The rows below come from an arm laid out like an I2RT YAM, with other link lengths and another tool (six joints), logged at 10 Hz.
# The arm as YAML. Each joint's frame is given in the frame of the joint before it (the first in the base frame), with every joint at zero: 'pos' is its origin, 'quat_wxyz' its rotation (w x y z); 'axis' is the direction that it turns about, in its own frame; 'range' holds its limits. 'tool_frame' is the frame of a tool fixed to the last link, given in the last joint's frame.
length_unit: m
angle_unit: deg
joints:
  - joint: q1
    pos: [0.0, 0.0, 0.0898]
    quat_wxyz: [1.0, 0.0, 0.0, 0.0]
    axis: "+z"
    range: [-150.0, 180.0]
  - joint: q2
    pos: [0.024, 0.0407, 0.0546]
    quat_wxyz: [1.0, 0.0, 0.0, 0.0]
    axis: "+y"
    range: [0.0, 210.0]
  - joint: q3
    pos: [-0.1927, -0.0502, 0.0]
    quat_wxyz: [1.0, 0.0, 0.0, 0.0]
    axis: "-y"
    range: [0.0, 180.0]
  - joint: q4
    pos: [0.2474, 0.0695, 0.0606]
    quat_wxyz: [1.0, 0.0, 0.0, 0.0]
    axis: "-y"
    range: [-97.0, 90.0]
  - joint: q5
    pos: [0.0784, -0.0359, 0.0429]
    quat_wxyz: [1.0, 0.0, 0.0, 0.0]
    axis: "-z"
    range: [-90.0, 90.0]
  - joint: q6
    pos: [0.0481, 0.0, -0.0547]
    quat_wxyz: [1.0, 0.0, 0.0, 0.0]
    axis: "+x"
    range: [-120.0, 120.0]
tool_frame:
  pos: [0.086, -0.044, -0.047]
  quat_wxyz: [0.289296, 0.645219, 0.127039, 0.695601]
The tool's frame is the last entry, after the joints.
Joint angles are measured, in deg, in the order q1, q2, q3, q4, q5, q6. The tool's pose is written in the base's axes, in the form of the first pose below.
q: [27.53, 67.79, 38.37, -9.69, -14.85, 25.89]
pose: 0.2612, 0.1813, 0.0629; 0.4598, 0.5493, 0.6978; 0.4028, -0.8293, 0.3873; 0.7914, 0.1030, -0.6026
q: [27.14, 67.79, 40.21, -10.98, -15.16, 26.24]
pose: 0.2652, 0.1822, 0.0720; 0.4595, 0.5437, 0.7023; 0.3914, -0.8338, 0.3894; 0.7973, 0.0959, -0.5960
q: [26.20, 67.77, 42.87, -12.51, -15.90, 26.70]
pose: 0.2725, 0.1824, 0.0861; 0.4559, 0.5336, 0.7123; 0.3698, -0.8416, 0.3937; 0.8095, 0.0839, -0.5810
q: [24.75, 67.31, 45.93, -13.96, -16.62, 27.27]
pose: 0.2827, 0.1806, 0.1057; 0.4440, 0.5141, 0.7339; 0.3375, -0.8547, 0.3945; 0.8301, 0.0725, -0.5529
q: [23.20, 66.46, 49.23, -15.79, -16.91, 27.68]
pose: 0.2928, 0.1763, 0.1284; 0.4259, 0.4888, 0.7613; 0.3062, -0.8697, 0.3871; 0.8514, 0.0682, -0.5201
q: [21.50, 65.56, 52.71, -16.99, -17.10, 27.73]
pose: 0.3044, 0.1706, 0.1545; 0.3905, 0.4614, 0.7967; 0.2749, -0.8843, 0.3774; 0.8786, 0.0717, -0.4721
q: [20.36, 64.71, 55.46, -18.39, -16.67, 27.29]
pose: 0.3114, 0.1644, 0.1750; 0.3598, 0.4377, 0.8240; 0.2618, -0.8950, 0.3611; 0.8956, 0.0858, -0.4366
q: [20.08, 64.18, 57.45, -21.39, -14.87, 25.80]
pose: 0.3114, 0.1564, 0.1841; 0.3552, 0.4177, 0.8363; 0.2855, -0.9004, 0.3284; 0.8901, 0.1221, -0.4391
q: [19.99, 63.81, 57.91, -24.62, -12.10, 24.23]
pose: 0.3073, 0.1457, 0.1809; 0.3797, 0.3925, 0.8377; 0.3236, -0.9047, 0.2771; 0.8666, 0.1659, -0.4706
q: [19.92, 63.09, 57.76, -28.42, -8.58, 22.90]
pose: 0.2997, 0.1321, 0.1745; 0.4205, 0.3612, 0.8323; 0.3639, -0.9075, 0.2100; 0.8312, 0.2146, -0.5130
